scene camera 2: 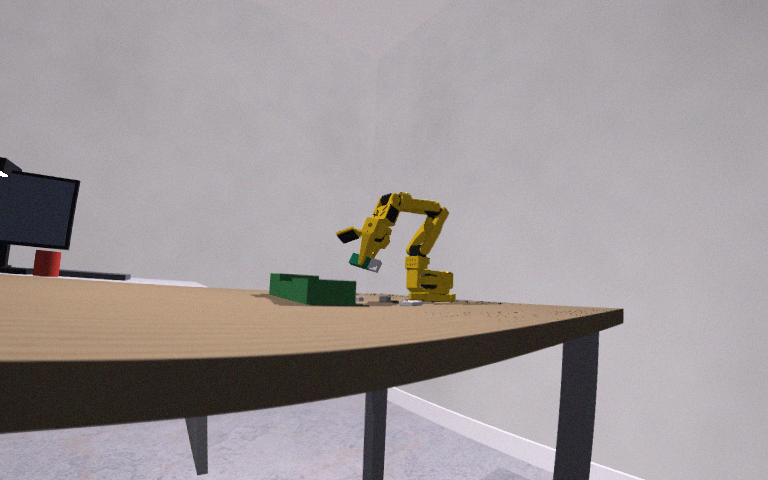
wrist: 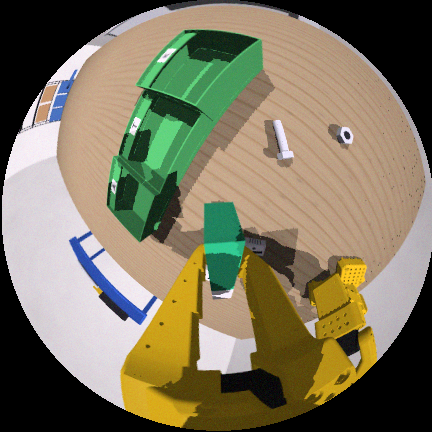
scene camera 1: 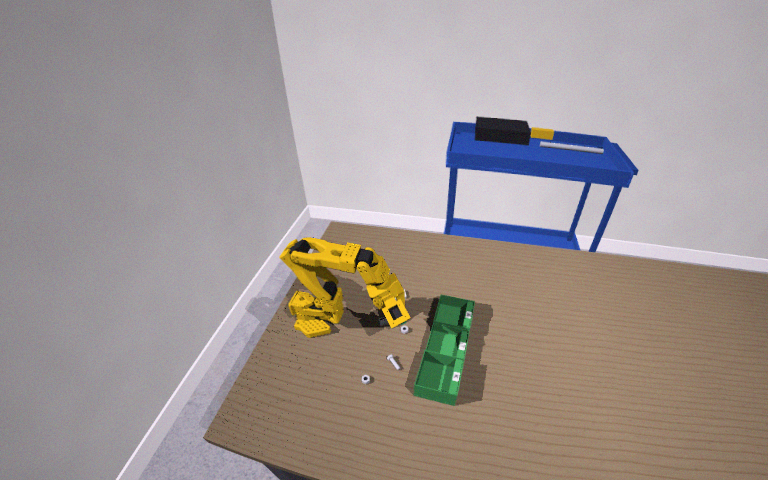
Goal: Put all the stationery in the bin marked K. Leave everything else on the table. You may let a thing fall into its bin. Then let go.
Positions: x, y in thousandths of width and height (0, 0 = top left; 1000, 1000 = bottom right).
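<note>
Scene camera 1 shows a green three-compartment bin row (scene camera 1: 571, 791). In scene camera 2 the green three-compartment bin row (scene camera 2: 399, 603) shows as well. The wrist view shows the green three-compartment bin row (wrist: 446, 186) and also an eraser (wrist: 517, 554).
</note>
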